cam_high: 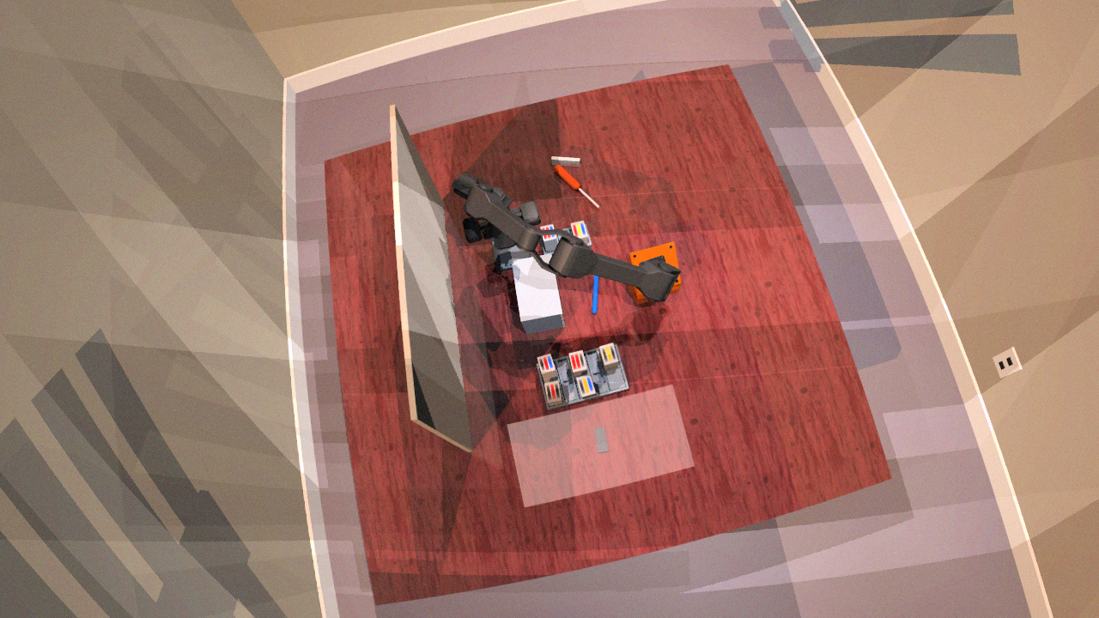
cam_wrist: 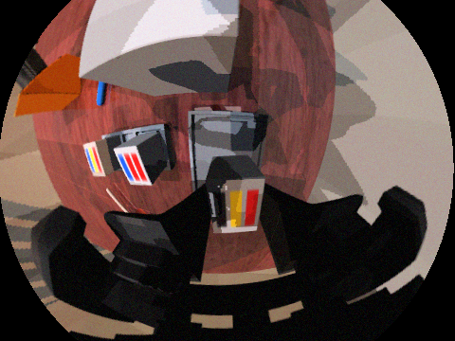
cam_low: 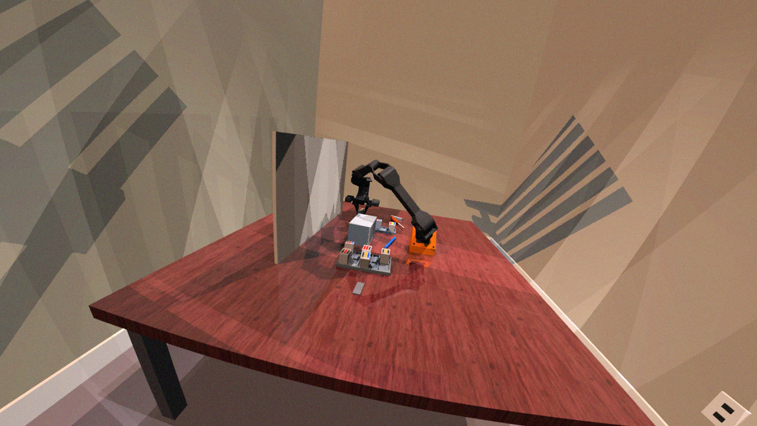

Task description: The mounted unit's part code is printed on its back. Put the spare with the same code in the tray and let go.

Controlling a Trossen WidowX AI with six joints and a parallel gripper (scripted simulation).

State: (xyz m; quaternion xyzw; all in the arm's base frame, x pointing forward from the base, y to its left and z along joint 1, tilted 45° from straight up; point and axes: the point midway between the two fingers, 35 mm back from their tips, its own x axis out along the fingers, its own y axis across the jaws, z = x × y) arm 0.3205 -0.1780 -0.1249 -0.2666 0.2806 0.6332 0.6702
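The grey tray is 6 cm below my gripper tip. From my gripper tip the other things lie so: spare block: 2 cm above; blue pen: 18 cm behind, 19 cm to the left, 5 cm below; mounted unit: 3 cm behind, 19 cm to the left, 1 cm below.
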